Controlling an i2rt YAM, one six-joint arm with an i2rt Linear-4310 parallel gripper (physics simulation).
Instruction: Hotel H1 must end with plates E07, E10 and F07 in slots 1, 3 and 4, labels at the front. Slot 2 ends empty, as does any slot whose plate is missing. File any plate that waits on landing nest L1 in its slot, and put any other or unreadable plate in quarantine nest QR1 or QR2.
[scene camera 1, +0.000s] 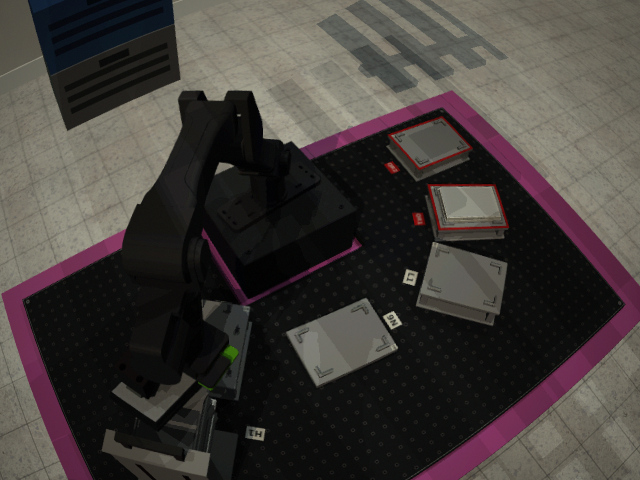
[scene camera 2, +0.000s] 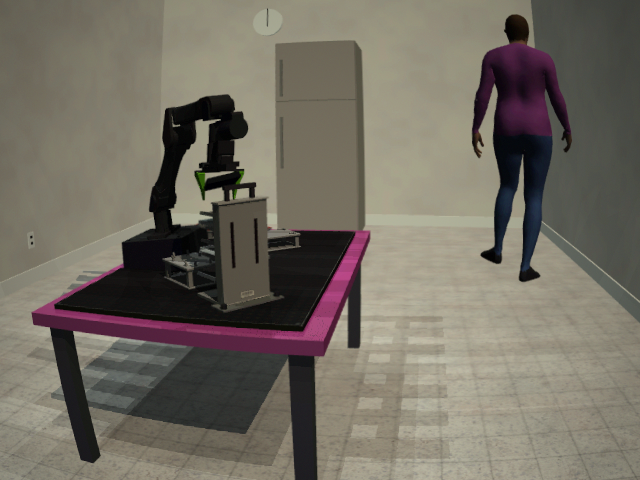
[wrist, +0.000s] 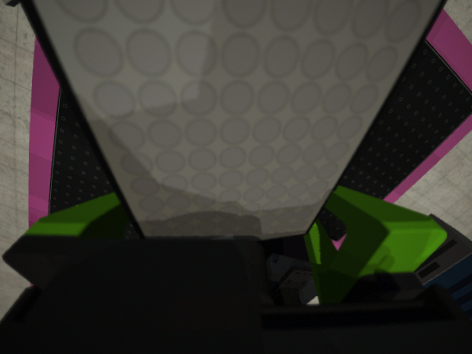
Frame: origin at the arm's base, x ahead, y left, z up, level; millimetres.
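Seen in the pictures: gripper, fingertip midpoint: (scene camera 1: 188, 370) (scene camera 2: 218, 199); arm's base at its link origin: (scene camera 1: 269, 197) (scene camera 2: 164, 232) (wrist: 283, 290).
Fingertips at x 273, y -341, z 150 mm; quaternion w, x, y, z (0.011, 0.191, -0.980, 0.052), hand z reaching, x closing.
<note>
Pixels of each thing's top centre, then the offset from my fingertips to it. "spot": a spot on its surface instead.
- Landing nest L1 at its top centre: (scene camera 1: 467, 275) (scene camera 2: 272, 231) 536 mm left, 76 mm ahead, 186 mm down
- red-rimmed quarantine nest QR1 at a spot on its surface: (scene camera 1: 492, 225) spot: 685 mm left, 25 mm ahead, 203 mm down
- Quarantine nest QR2 at its top centre: (scene camera 1: 431, 139) 755 mm left, 224 mm back, 196 mm down
- low bare nest tagged N6 at its top centre: (scene camera 1: 342, 339) 284 mm left, 11 mm ahead, 224 mm down
- raised nest at its top centre: (scene camera 1: 207, 337) (scene camera 2: 191, 254) 84 mm left, 109 mm back, 166 mm down
My gripper (scene camera 1: 176, 383) (scene camera 2: 219, 195) is shut on a pale plate (scene camera 1: 155, 401) (wrist: 235, 100), held tilted above and behind hotel H1 (scene camera 1: 199, 461) (scene camera 2: 242, 258). In the wrist view its many round wells show between the green fingers; its label does not show. The hotel is an upright grey rack with a top handle. Its slots and their contents are largely hidden. Landing nest L1 (scene camera 1: 460, 289) bears no plate. A pale plate (scene camera 1: 466, 201) lies on red-rimmed quarantine nest QR1 (scene camera 1: 492, 225). Quarantine nest QR2 (scene camera 1: 429, 142) is bare.
A low bare nest tagged N6 (scene camera 1: 343, 341) lies mid-mat. Another raised nest (scene camera 1: 227, 322) (scene camera 2: 178, 261) stands beside the hotel, partly behind the arm. The black robot base (scene camera 1: 289, 232) (scene camera 2: 149, 253) stands at the rear. A person (scene camera 2: 522, 93) stands away from the table.
</note>
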